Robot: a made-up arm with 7 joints. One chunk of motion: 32 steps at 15 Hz.
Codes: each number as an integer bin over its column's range. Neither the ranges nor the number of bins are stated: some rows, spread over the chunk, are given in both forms.
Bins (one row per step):
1: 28 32 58 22 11 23
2: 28 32 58 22 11 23
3: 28 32 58 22 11 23
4: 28 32 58 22 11 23
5: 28 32 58 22 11 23
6: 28 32 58 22 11 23
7: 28 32 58 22 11 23
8: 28 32 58 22 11 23
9: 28 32 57 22 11 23
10: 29 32 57 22 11 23
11: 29 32 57 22 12 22
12: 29 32 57 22 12 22
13: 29 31 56 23 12 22
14: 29 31 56 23 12 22
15: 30 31 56 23 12 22
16: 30 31 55 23 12 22
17: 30 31 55 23 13 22
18: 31 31 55 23 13 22
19: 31 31 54 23 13 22
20: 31 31 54 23 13 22
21: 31 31 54 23 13 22
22: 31 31 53 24 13 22
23: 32 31 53 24 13 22
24: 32 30 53 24 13 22
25: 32 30 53 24 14 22
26: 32 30 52 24 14 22
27: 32 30 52 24 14 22
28: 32 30 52 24 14 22
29: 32 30 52 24 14 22
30: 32 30 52 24 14 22
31: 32 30 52 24 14 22
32: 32 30 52 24 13 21
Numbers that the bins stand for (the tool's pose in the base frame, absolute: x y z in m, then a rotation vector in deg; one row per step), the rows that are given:
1: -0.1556 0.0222 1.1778 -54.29 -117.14 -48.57
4: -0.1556 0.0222 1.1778 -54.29 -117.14 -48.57
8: -0.1556 0.0222 1.1778 -54.29 -117.14 -48.57
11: -0.1111 0.0222 1.1333 -54.29 -111.43 -54.29
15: -0.0667 -0.0222 1.0889 -48.57 -111.43 -54.29
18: -0.0222 -0.0222 1.0444 -48.57 -105.71 -54.29
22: -0.0222 -0.0222 0.9556 -42.86 -105.71 -54.29
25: 0.0222 -0.0667 0.9556 -42.86 -100.00 -54.29
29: 0.0222 -0.0667 0.9111 -42.86 -100.00 -54.29
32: 0.0222 -0.0667 0.9111 -42.86 -105.71 -60.00
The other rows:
2: -0.1556 0.0222 1.1778 -54.29 -117.14 -48.57
3: -0.1556 0.0222 1.1778 -54.29 -117.14 -48.57
5: -0.1556 0.0222 1.1778 -54.29 -117.14 -48.57
6: -0.1556 0.0222 1.1778 -54.29 -117.14 -48.57
7: -0.1556 0.0222 1.1778 -54.29 -117.14 -48.57
9: -0.1556 0.0222 1.1333 -54.29 -117.14 -48.57
10: -0.1111 0.0222 1.1333 -54.29 -117.14 -48.57
12: -0.1111 0.0222 1.1333 -54.29 -111.43 -54.29
13: -0.1111 -0.0222 1.0889 -48.57 -111.43 -54.29
14: -0.1111 -0.0222 1.0889 -48.57 -111.43 -54.29
16: -0.0667 -0.0222 1.0444 -48.57 -111.43 -54.29
17: -0.0667 -0.0222 1.0444 -48.57 -105.71 -54.29
19: -0.0222 -0.0222 1.0000 -48.57 -105.71 -54.29
20: -0.0222 -0.0222 1.0000 -48.57 -105.71 -54.29
21: -0.0222 -0.0222 1.0000 -48.57 -105.71 -54.29
23: 0.0222 -0.0222 0.9556 -42.86 -105.71 -54.29
24: 0.0222 -0.0667 0.9556 -42.86 -105.71 -54.29
26: 0.0222 -0.0667 0.9111 -42.86 -100.00 -54.29
27: 0.0222 -0.0667 0.9111 -42.86 -100.00 -54.29
28: 0.0222 -0.0667 0.9111 -42.86 -100.00 -54.29
30: 0.0222 -0.0667 0.9111 -42.86 -100.00 -54.29
31: 0.0222 -0.0667 0.9111 -42.86 -100.00 -54.29

